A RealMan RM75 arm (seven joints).
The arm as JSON. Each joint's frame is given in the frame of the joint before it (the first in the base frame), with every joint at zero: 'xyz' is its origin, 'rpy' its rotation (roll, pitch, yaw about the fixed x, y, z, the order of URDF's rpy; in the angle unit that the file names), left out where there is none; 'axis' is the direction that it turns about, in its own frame. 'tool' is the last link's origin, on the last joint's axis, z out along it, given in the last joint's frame.
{
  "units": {
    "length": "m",
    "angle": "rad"
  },
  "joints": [
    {
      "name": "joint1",
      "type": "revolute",
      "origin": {
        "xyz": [
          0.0,
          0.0,
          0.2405
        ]
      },
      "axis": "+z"
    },
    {
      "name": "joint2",
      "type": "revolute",
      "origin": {
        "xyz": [
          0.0,
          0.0,
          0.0
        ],
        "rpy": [
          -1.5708,
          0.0,
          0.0
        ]
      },
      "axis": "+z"
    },
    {
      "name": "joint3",
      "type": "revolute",
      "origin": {
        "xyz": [
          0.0,
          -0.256,
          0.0
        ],
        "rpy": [
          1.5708,
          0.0,
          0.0
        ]
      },
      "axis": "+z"
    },
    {
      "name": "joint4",
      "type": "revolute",
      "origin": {
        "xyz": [
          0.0,
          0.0,
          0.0
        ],
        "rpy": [
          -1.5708,
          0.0,
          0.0
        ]
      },
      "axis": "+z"
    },
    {
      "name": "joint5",
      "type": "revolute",
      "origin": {
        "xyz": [
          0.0,
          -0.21,
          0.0
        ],
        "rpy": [
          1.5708,
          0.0,
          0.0
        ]
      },
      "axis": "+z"
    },
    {
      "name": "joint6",
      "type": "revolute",
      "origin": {
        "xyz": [
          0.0,
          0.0,
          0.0
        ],
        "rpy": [
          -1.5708,
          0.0,
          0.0
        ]
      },
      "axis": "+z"
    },
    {
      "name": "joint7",
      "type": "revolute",
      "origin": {
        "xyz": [
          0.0,
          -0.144,
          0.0
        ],
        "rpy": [
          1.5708,
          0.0,
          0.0
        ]
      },
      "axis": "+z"
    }
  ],
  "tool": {
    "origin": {
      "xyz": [
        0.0,
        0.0,
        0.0
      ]
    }
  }
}
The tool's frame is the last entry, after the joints.
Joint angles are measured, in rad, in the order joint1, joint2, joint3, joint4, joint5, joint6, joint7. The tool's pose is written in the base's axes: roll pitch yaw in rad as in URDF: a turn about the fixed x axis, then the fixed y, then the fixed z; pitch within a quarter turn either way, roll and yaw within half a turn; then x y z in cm. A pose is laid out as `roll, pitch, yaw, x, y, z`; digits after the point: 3 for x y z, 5 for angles.
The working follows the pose.
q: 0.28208, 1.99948, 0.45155, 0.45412, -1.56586, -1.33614, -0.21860
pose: -1.27351, 0.72976, 0.13660, 35.332, 28.184, 1.169
Where each joint sits with the arm in this pose, in the base's axes (m; each line is computed from the numbers above, not from the rounded line before):
joint1: 0.0000 0.0000 0.2405
joint2: 0.0000 0.0000 0.2405
joint3: 0.2236 0.0648 0.1341
joint4: 0.2236 0.0648 0.1341
joint5: 0.3442 0.1416 -0.0197
joint6: 0.3442 0.1416 -0.0197
joint7: 0.3533 0.2818 0.0117
the tool: 0.3533 0.2818 0.0117

